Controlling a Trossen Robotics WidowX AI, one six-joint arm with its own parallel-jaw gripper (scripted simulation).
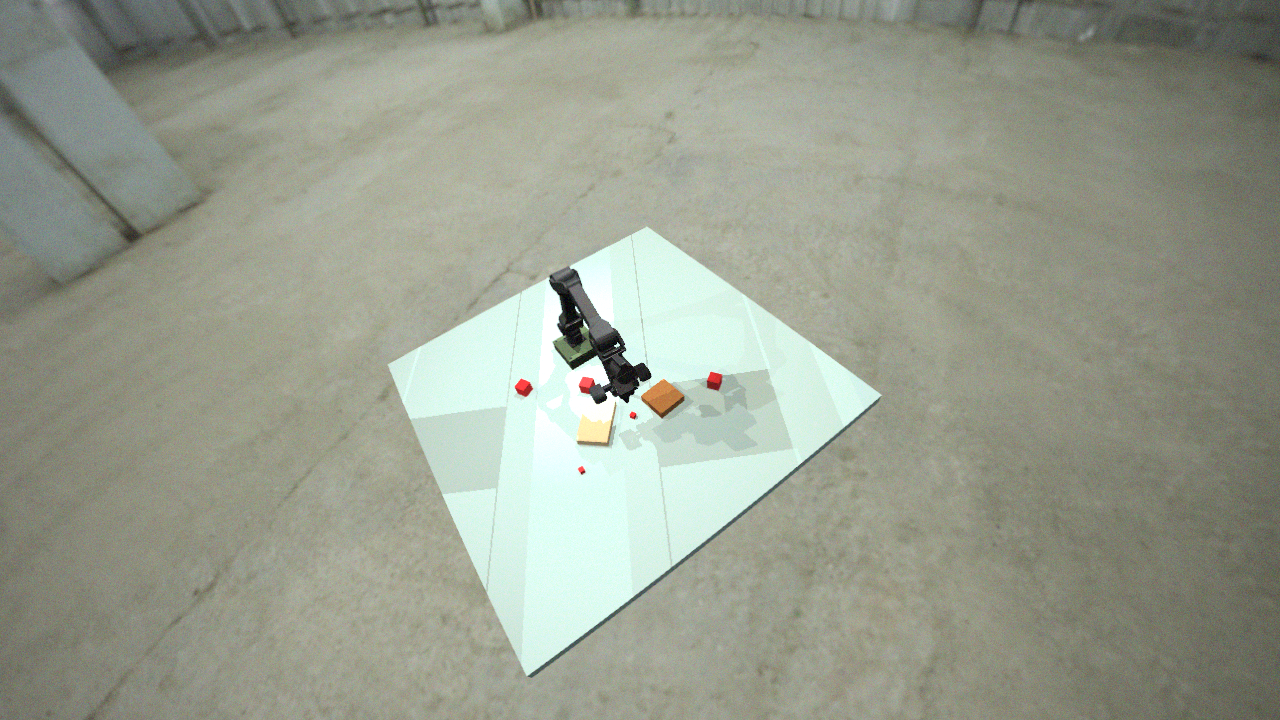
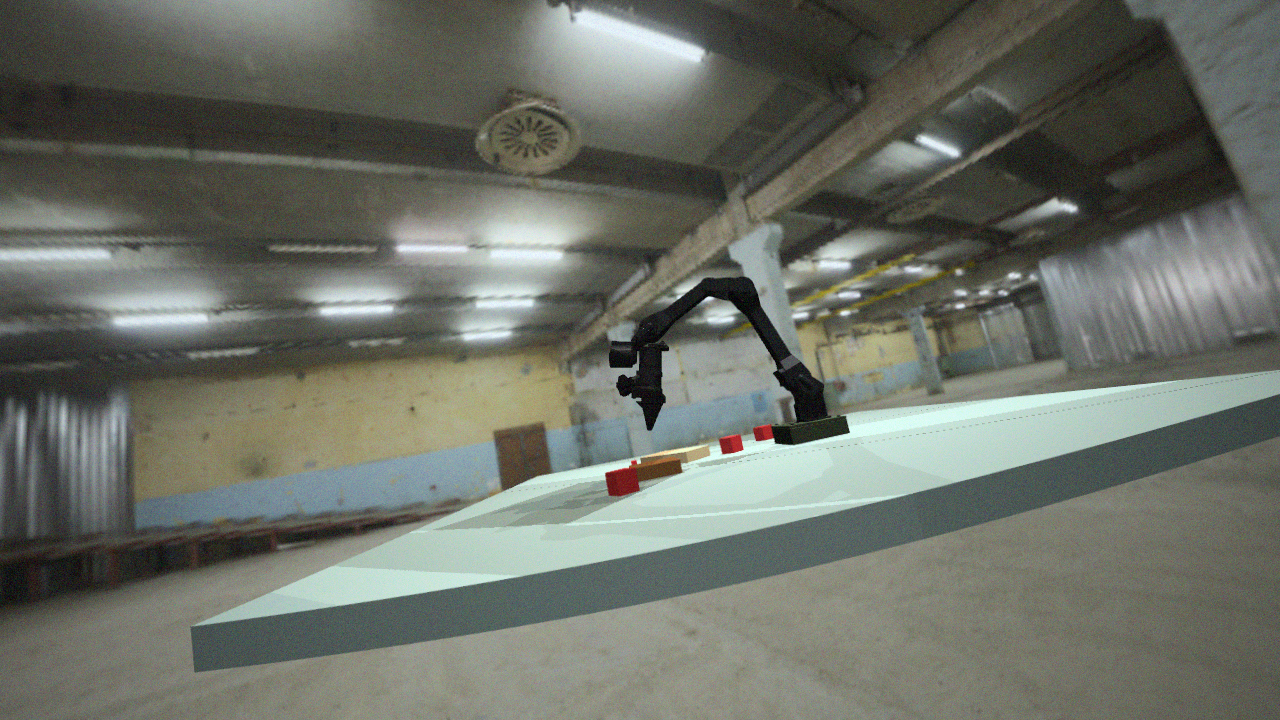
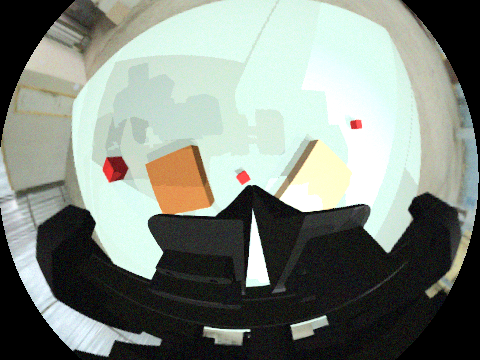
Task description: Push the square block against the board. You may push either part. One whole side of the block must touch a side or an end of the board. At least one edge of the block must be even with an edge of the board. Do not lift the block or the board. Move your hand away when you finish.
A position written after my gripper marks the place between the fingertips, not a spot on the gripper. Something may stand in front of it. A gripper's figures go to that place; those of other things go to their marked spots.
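A pale wooden board [image 1: 595,427] is 1.51 m from the lens, I see, and my gripper [image 1: 627,402] is 1.46 m from the lens.
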